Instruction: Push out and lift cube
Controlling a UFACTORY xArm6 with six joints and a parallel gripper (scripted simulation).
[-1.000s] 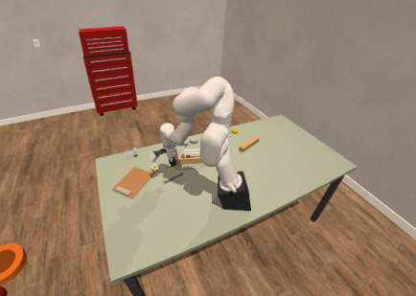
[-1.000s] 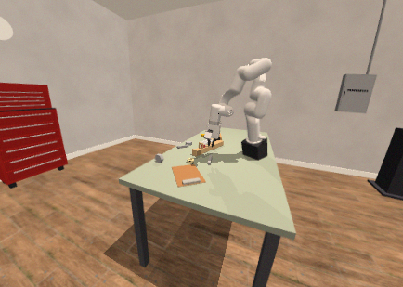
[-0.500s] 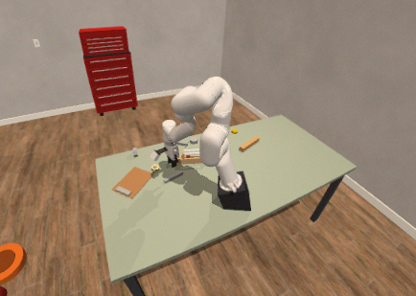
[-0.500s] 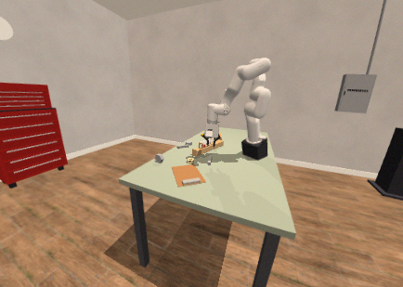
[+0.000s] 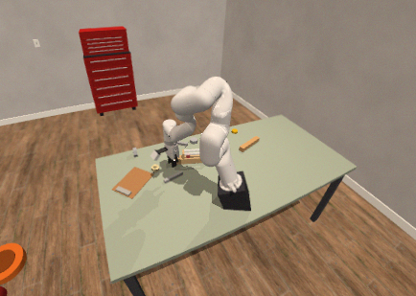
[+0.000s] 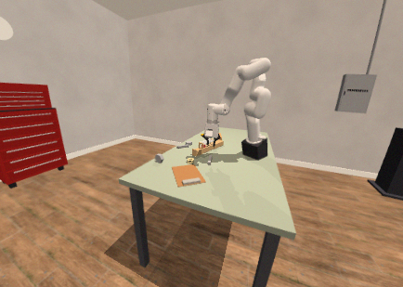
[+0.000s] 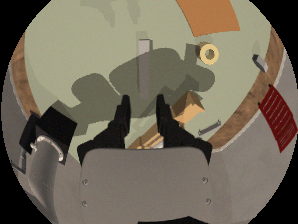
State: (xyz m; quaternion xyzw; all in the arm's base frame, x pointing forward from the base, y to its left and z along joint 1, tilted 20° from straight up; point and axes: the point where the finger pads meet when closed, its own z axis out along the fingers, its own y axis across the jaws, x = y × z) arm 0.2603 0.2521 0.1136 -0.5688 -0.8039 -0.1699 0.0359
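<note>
Now: hand 13 cm above the thin grey rod. From my hand the other things lie so: red cube 13 cm to the right, 13 cm ahead, 8 cm below; then grey tool 35 cm ahead, 13 cm to the right, 13 cm below; then wooden channel 18 cm to the right, 12 cm ahead, 8 cm below.
</note>
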